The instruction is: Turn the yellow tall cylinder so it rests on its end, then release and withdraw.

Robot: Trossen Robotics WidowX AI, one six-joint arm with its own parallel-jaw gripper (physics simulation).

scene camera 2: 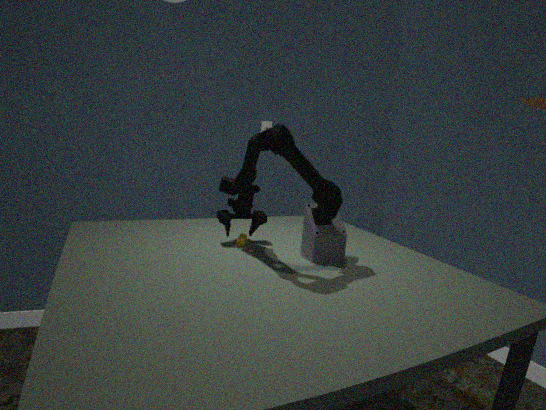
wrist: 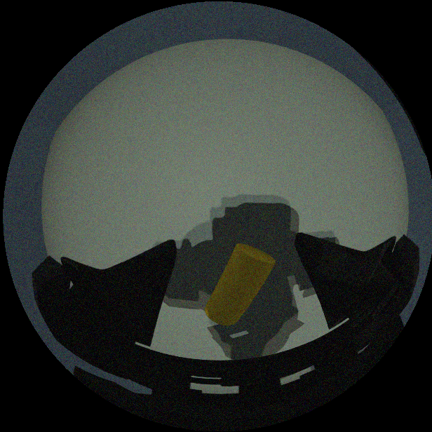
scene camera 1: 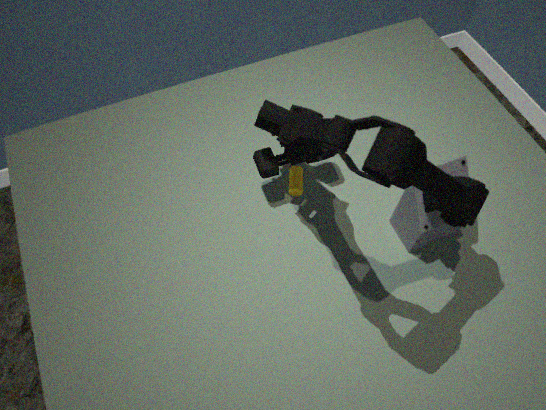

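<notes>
The yellow tall cylinder (scene camera 1: 296, 181) (scene camera 2: 242, 240) (wrist: 240, 286) lies on its side on the table, in the arm's shadow. In the wrist view it lies slanted, one flat end up and to the right, the other end low and to the left. My gripper (scene camera 2: 240, 235) (wrist: 237, 243) is open and empty, pointing down. In scene camera 2 its fingertips are a little above the table, with the cylinder below and between them in the picture. In scene camera 1 the arm hides the fingertips.
The pale green table (scene camera 1: 150, 280) (scene camera 2: 150, 320) (wrist: 220, 125) carries the arm's grey base (scene camera 1: 411, 220) (scene camera 2: 324, 245) to the right of the cylinder. The table's far edge runs behind the arm. Dark shadows of the arm stretch over the table top.
</notes>
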